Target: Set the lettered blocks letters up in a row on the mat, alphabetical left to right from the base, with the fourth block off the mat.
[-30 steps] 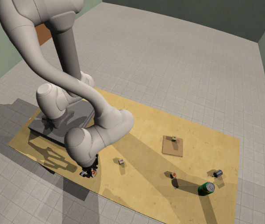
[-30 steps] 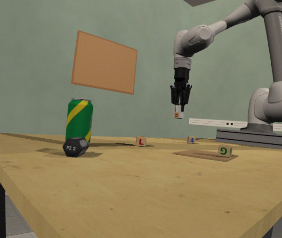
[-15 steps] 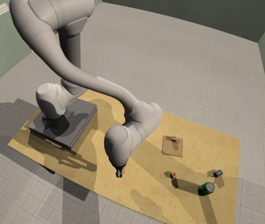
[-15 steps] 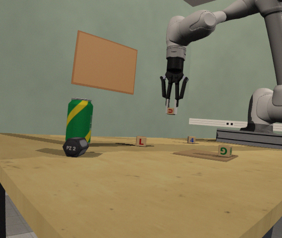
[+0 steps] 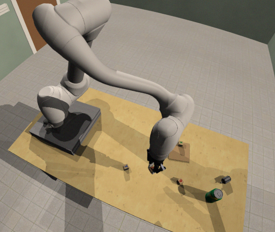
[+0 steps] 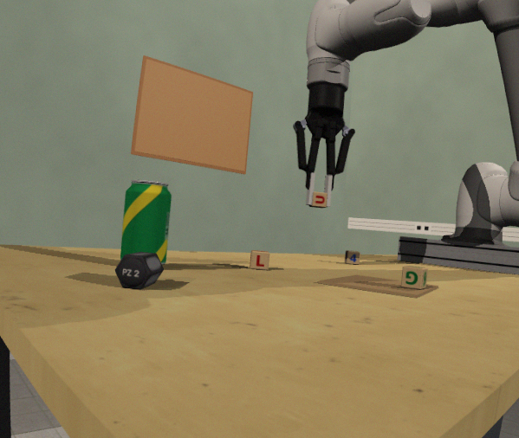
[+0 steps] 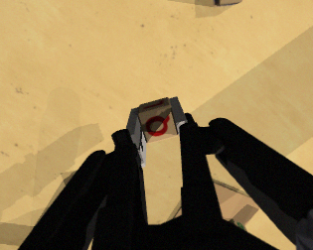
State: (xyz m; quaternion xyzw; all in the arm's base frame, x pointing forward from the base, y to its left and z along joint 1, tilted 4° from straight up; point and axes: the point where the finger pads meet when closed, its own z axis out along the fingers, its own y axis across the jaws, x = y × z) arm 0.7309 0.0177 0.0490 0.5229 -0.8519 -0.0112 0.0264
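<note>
Now: the brown mat 260 mm to the left of my hand, 150 mm below it and 90 mm ahead of it. Also, from my hand: yellow can (380 mm ahead, 90 mm below, 70 mm to the left); T block (150 mm behind, 140 mm below, 30 mm to the right).
</note>
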